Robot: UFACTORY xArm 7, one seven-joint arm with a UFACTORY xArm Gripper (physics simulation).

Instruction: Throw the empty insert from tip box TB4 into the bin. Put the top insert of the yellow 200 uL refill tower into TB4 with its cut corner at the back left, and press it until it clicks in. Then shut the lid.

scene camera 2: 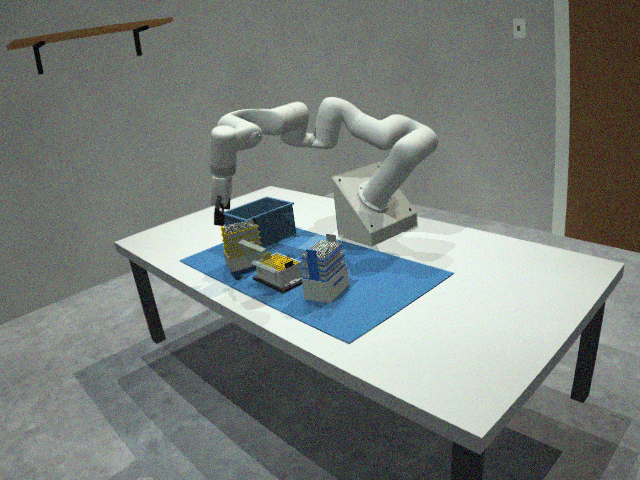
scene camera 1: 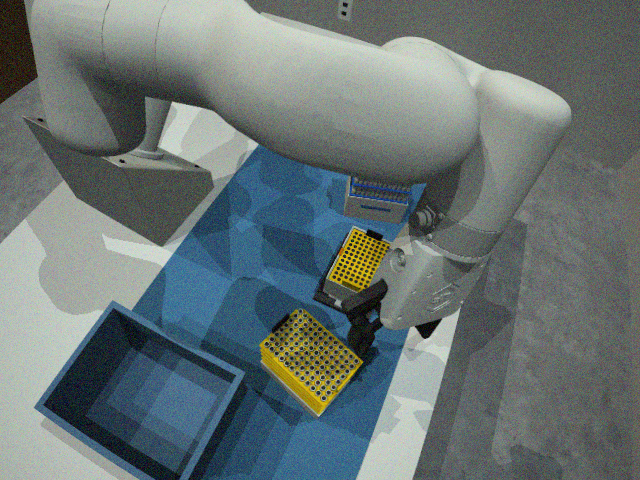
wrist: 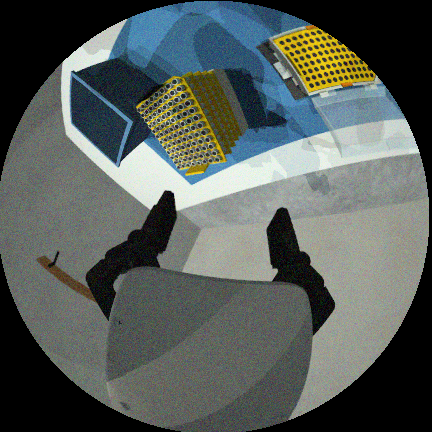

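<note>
Tip box TB4 stands on the mat with its clear lid open. A yellow insert with dark, empty holes sits in it. The yellow refill tower is a stack of several inserts, grey tips showing in the top one. The blue bin stands beside it. My gripper is open and empty, above and to one side of the tower. It partly hides TB4 in the first scene view.
A blue-trimmed refill tower stands on TB4's other side, partly behind my arm in the first scene view. The blue mat lies on the white table. A wooden shelf is on the wall.
</note>
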